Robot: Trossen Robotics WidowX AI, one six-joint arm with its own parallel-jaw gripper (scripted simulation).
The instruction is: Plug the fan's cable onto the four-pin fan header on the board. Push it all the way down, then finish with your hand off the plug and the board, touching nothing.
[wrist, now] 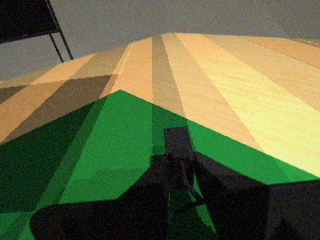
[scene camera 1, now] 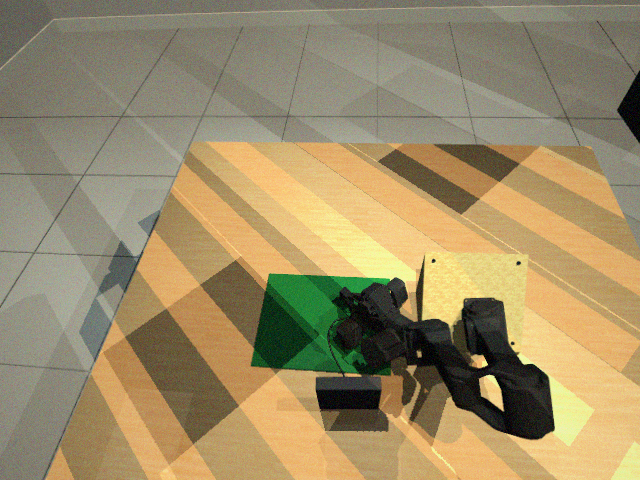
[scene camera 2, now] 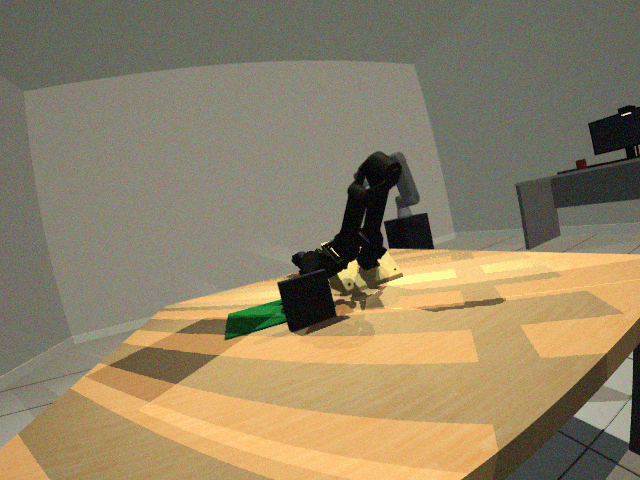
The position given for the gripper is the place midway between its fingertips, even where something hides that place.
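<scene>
The gripper appears in scene camera 1 (scene camera 1: 348,297) and in the wrist view (wrist: 179,159). The scene also has a dark plug (wrist: 178,146) and a black fan, visible both in scene camera 2 (scene camera 2: 307,299) and in scene camera 1 (scene camera 1: 332,392). A green board (scene camera 1: 298,310) can be seen as well, with the wrist view (wrist: 96,152) and scene camera 2 (scene camera 2: 253,319) showing it too.
</scene>
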